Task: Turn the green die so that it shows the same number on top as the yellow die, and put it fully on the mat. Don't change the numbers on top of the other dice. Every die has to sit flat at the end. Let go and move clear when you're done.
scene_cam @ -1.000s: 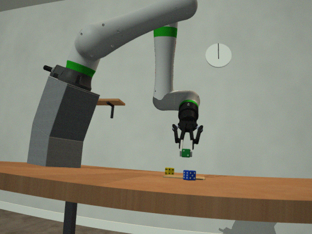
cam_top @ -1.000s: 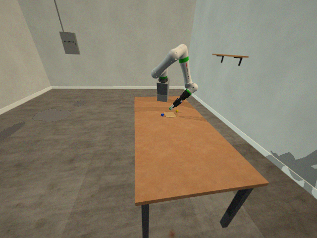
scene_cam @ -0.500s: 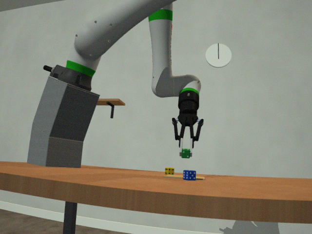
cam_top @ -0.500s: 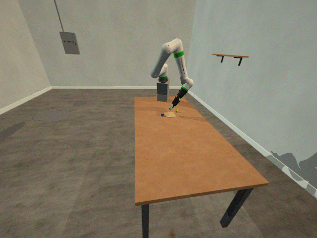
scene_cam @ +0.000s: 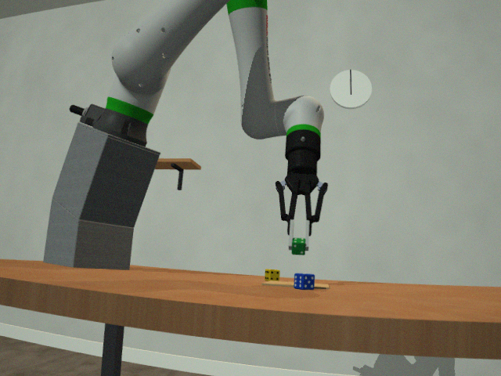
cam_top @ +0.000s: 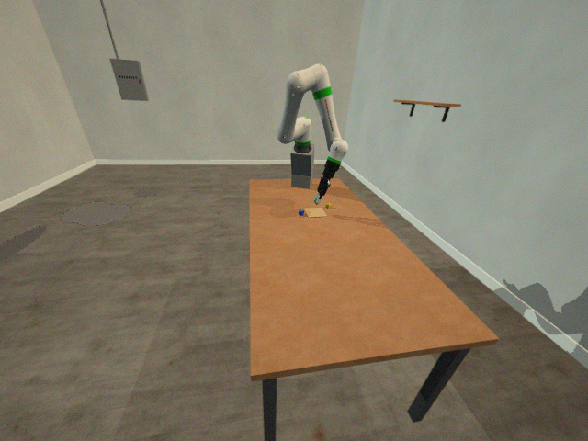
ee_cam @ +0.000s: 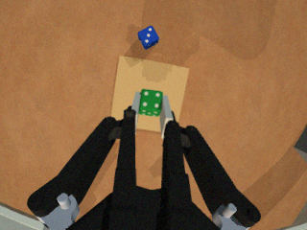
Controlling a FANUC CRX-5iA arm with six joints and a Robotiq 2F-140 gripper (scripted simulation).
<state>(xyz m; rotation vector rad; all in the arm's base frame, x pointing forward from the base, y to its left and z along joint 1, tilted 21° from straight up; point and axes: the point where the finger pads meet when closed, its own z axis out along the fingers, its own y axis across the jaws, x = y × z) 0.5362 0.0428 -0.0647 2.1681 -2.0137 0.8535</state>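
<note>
Now: the green die 1 cm to the right of my hand and 3 cm below it. Round my hand: blue die (3 cm ahead, 12 cm to the right, 10 cm below); then yellow die (8 cm behind, 11 cm to the left, 10 cm below); then tan mat (1 cm to the right, 11 cm below).
</note>
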